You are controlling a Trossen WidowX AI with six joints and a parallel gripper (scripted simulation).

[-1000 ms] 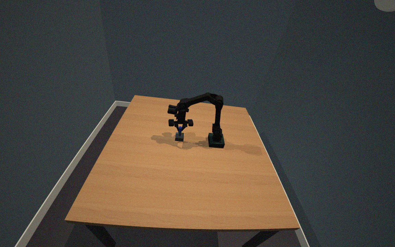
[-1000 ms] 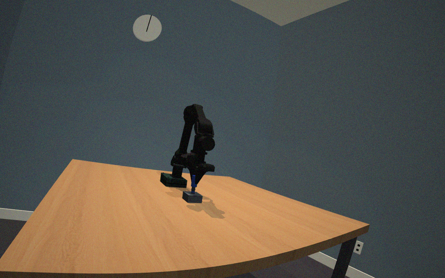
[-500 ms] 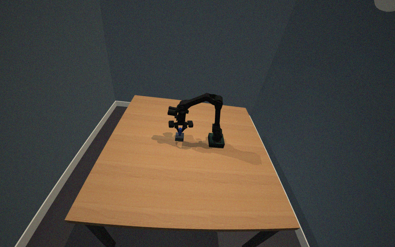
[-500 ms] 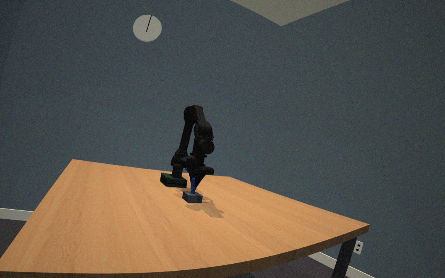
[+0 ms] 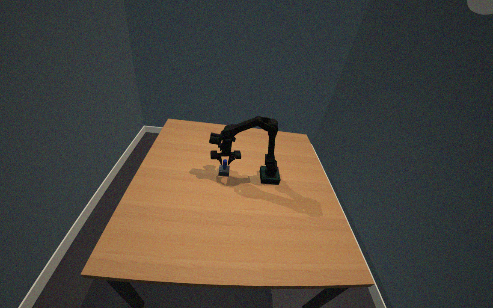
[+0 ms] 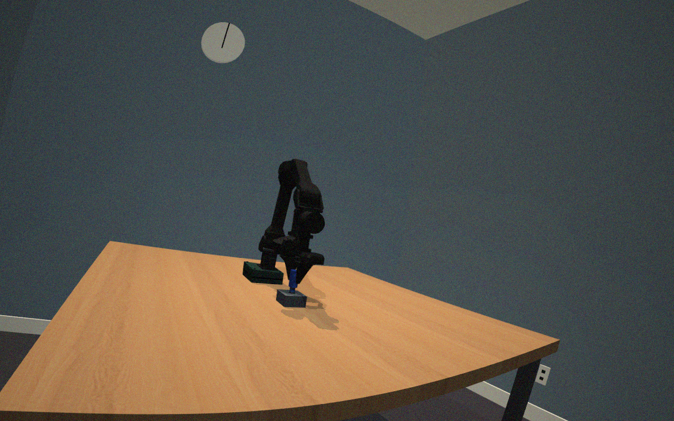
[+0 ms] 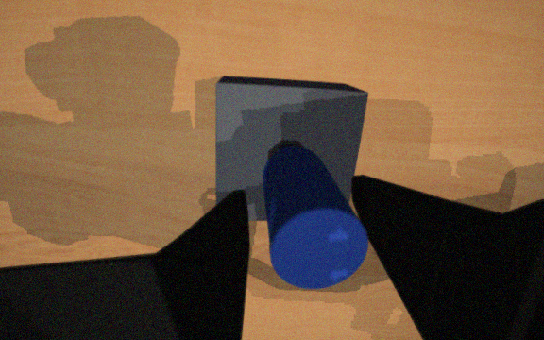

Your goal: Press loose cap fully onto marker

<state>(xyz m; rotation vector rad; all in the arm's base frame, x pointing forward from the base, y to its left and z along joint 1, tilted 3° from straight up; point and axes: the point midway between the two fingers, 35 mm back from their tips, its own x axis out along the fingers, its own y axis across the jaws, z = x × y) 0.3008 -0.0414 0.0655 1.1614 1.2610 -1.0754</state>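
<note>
The blue cap is 1 cm above my gripper tip. Also, from my gripper tip: holder block (5 cm below).
</note>
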